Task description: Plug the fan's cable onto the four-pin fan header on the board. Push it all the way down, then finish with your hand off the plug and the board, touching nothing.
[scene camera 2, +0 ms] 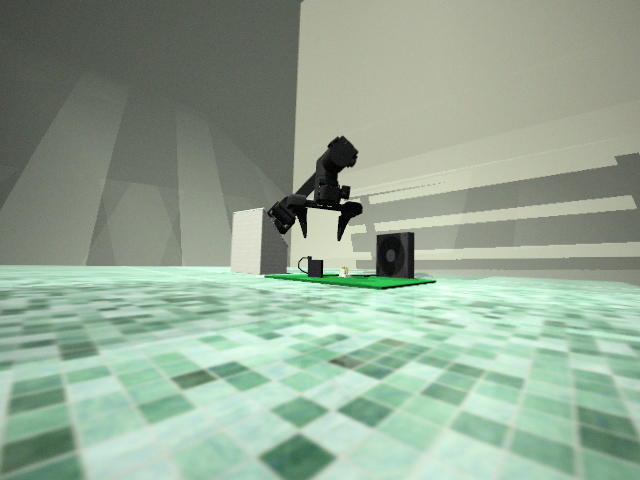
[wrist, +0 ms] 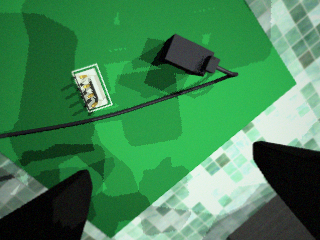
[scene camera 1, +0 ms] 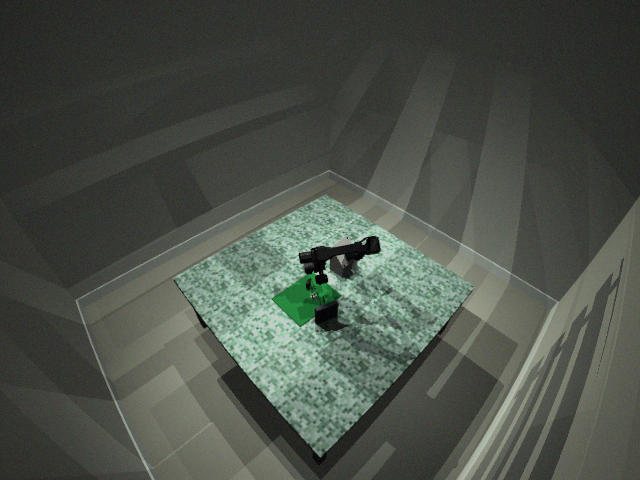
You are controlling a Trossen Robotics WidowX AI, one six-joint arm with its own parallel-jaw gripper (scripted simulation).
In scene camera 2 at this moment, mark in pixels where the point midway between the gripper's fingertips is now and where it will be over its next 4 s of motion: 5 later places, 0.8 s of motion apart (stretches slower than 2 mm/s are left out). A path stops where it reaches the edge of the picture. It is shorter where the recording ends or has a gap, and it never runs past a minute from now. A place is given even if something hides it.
My gripper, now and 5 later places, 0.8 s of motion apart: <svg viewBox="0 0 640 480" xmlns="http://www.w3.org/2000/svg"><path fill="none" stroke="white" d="M322 239L320 213L319 256L318 270L319 250L328 251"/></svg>
